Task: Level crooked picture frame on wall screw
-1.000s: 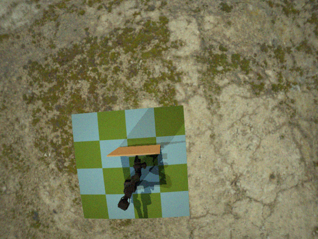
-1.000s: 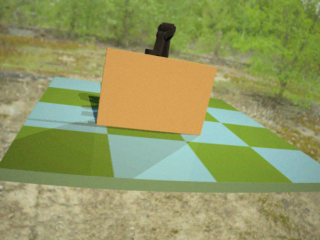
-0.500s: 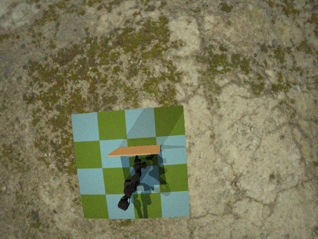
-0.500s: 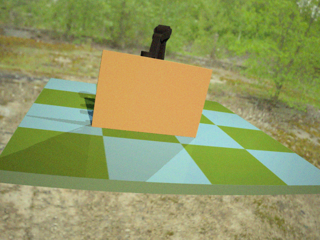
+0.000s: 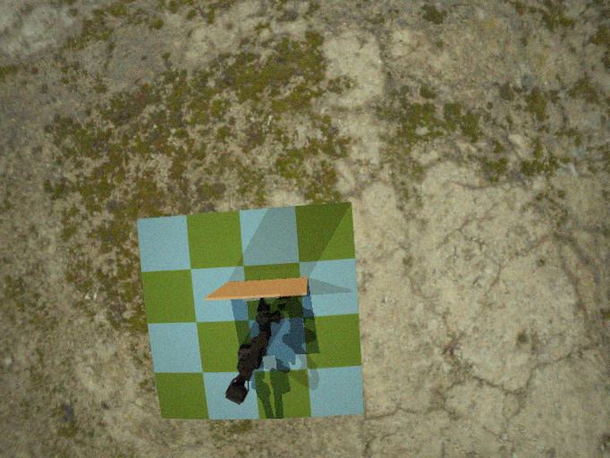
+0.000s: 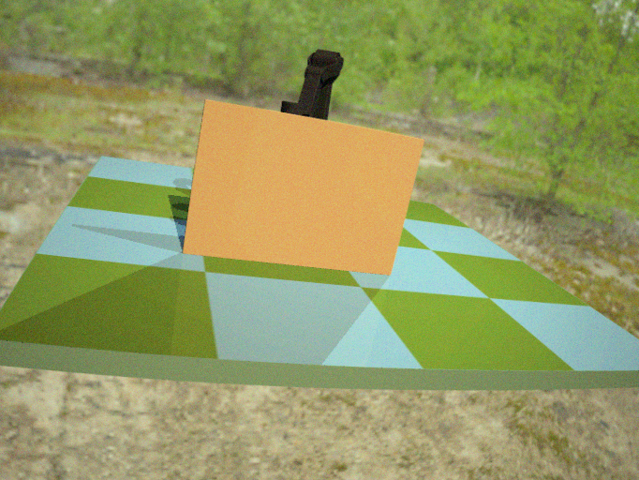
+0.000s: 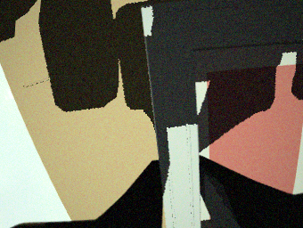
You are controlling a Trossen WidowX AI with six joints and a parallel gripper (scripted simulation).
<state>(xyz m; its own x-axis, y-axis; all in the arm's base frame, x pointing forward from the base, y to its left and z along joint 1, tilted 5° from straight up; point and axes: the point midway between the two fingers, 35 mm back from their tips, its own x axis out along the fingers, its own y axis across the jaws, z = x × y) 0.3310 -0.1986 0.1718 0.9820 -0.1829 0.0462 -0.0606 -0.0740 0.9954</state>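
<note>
My gripper tip is now 5 cm above the picture frame, 1 cm to the right of it and 1 cm short of it. The rest, counted from my gripper tip: orange wall panel (7 cm below, 2 cm ahead, 1 cm to the left).
</note>
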